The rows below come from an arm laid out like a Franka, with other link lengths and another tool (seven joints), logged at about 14 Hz.
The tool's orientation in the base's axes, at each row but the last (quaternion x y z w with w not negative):
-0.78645 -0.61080 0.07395 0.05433
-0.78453 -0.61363 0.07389 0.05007
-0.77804 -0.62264 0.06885 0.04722
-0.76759 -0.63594 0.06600 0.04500
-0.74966 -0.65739 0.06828 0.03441
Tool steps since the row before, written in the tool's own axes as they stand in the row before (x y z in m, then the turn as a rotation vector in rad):
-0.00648 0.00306 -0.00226 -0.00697 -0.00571 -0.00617
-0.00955 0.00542 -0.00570 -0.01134 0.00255 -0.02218
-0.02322 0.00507 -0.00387 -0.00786 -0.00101 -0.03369
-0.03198 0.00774 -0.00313 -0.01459 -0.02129 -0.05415
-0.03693 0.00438 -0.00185 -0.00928 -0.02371 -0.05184
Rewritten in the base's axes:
0.00175 -0.00703 0.00201 -0.00601 -0.00531 0.00742
0.00394 -0.01051 0.00521 0.00369 -0.01135 0.02201
0.00053 -0.02372 0.00413 0.00293 -0.00703 0.03376
0.00217 -0.03281 0.00332 -0.01473 -0.00954 0.05736
-0.00010 -0.03709 0.00332 -0.01678 -0.00405 0.05512

